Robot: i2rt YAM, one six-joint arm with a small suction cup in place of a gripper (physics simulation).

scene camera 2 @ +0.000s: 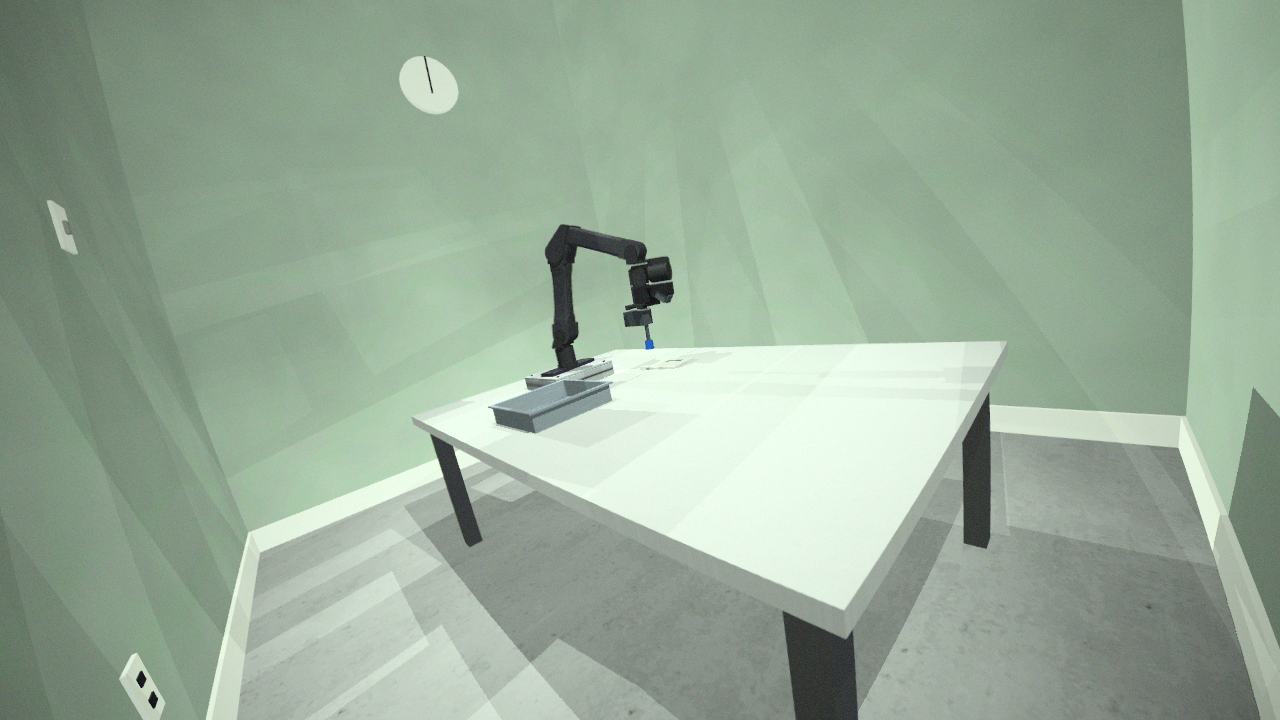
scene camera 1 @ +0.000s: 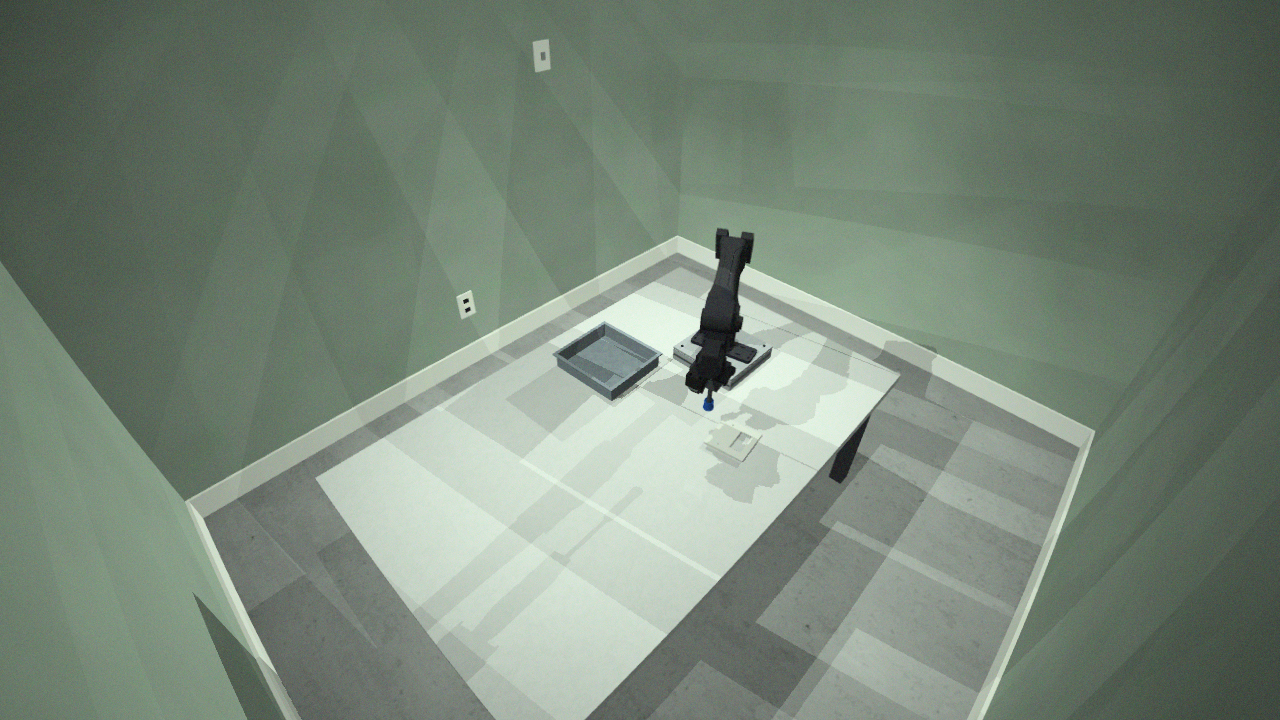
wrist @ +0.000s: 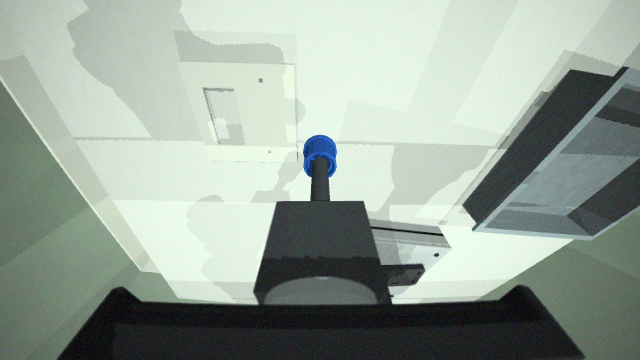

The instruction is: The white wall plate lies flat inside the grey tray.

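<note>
The white wall plate lies flat on the white table, outside the tray. It has a rectangular opening and two small holes. The grey tray stands upright on the table; its visible inside holds no plate. In the wrist view it is at the right, partly cut off. My blue suction cup points down above the table and carries nothing. In the wrist view it appears just beside the plate's lower right corner, apart from it.
The arm's light base plate is fixed on the table, beside the tray. The tray's raised walls stand above the table. The table edge runs beyond the plate on the side away from the tray. Shadows cross the table.
</note>
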